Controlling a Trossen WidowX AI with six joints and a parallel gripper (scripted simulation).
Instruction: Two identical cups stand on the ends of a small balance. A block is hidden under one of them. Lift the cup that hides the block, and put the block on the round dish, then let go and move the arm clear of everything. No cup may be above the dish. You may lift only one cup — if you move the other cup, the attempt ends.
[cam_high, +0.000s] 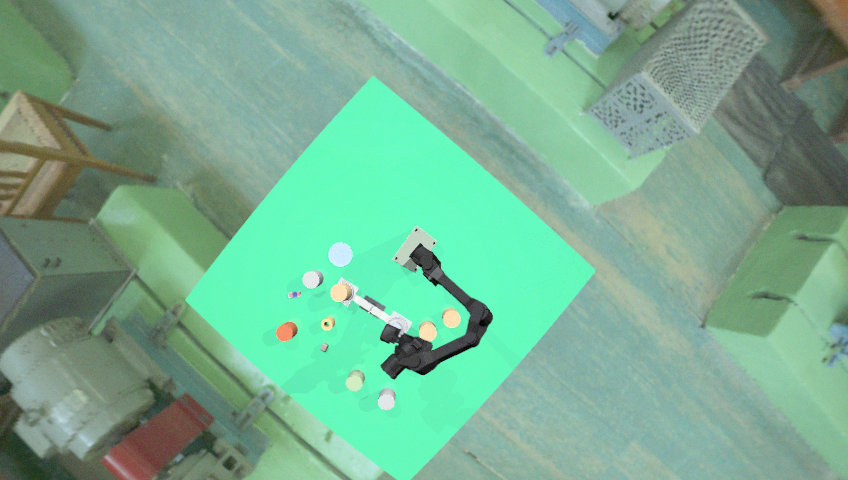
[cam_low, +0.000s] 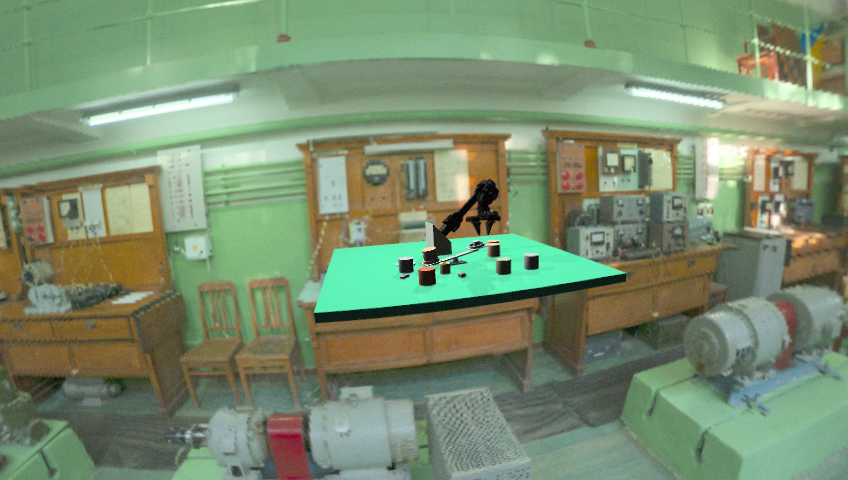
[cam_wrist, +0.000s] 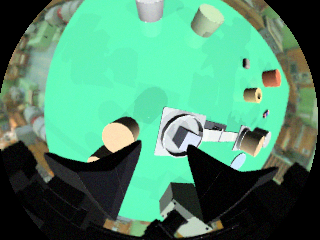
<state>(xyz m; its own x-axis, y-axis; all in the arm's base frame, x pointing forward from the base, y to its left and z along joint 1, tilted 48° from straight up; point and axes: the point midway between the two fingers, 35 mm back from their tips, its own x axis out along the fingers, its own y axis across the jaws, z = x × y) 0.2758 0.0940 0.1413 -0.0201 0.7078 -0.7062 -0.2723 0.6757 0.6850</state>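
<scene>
Right now my gripper tip is 4 cm to the left of the grey block and 4 cm above it. From my gripper tip the other things lie so: pale green cylinder 32 cm ahead, 1 cm to the right, 9 cm below; then pale blue round dish 6 cm behind, 41 cm to the right, 12 cm below; then yellow ring 20 cm ahead, 26 cm to the right, 10 cm below.
</scene>
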